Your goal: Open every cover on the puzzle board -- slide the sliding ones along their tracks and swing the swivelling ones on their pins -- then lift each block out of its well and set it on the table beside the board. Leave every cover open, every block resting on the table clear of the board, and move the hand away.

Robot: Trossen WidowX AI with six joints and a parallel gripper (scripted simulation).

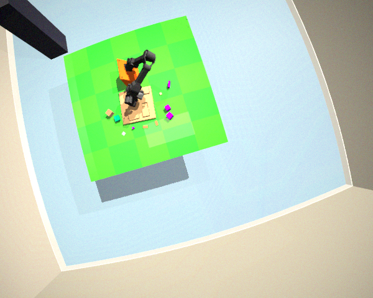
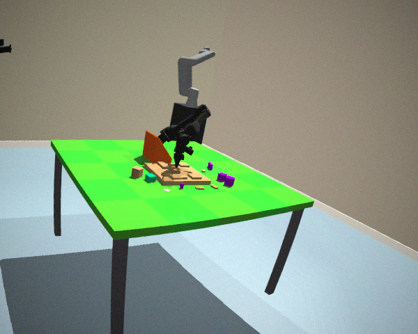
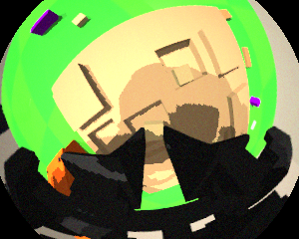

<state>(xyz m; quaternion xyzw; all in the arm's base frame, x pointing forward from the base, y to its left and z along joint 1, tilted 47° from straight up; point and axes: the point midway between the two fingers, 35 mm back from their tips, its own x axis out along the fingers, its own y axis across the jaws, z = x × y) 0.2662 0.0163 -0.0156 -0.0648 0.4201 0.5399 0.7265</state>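
The tan puzzle board is 4 cm ahead of my gripper tip, 1 cm to the right of it and 1 cm below it. Round my gripper tip: teal block 23 cm to the right, 11 cm ahead, 2 cm below; purple stick 30 cm to the left, 5 cm behind, 2 cm below; tan cube 28 cm to the right, 4 cm ahead, 1 cm below.
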